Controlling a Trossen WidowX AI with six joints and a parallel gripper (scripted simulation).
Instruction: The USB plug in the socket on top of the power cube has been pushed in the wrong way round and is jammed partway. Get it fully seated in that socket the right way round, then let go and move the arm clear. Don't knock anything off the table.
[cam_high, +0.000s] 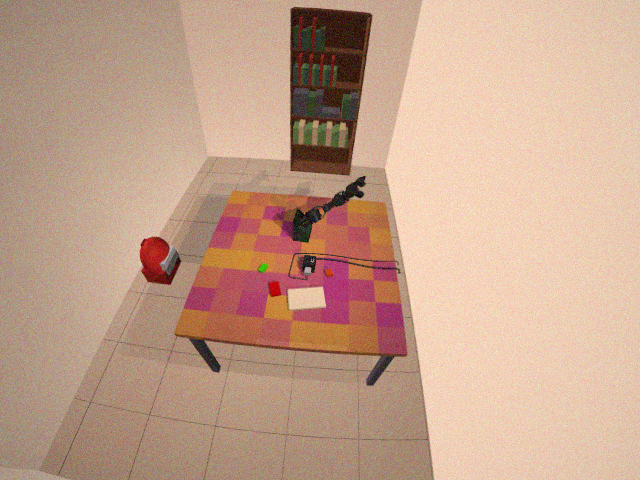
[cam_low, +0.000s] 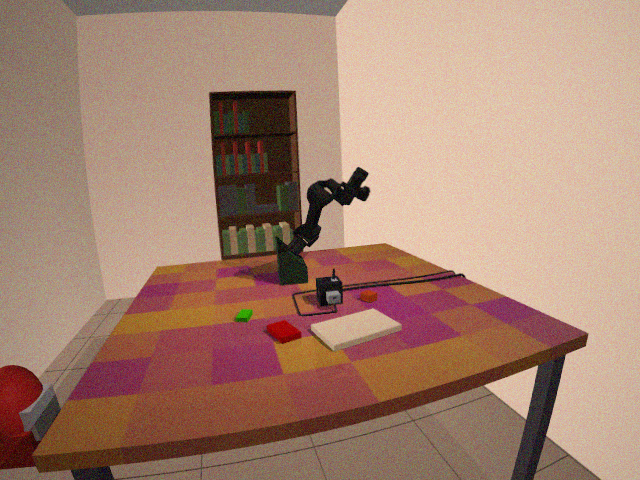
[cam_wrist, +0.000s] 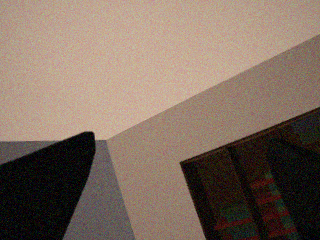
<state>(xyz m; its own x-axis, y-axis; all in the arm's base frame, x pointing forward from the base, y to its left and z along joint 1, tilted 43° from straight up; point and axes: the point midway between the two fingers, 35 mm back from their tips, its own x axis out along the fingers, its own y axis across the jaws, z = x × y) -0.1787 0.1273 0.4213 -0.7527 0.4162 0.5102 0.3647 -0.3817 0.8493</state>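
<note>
Right now the dark USB plug is 460 mm ahead of my gripper tip, 350 mm to the right of it and 290 mm below it. From my gripper tip the other things lie so: orange block 520 mm ahead, 370 mm below, 250 mm to the right; green block 670 mm to the right, 470 mm ahead, 370 mm below; white slab 700 mm ahead, 400 mm to the right, 370 mm below.
</note>
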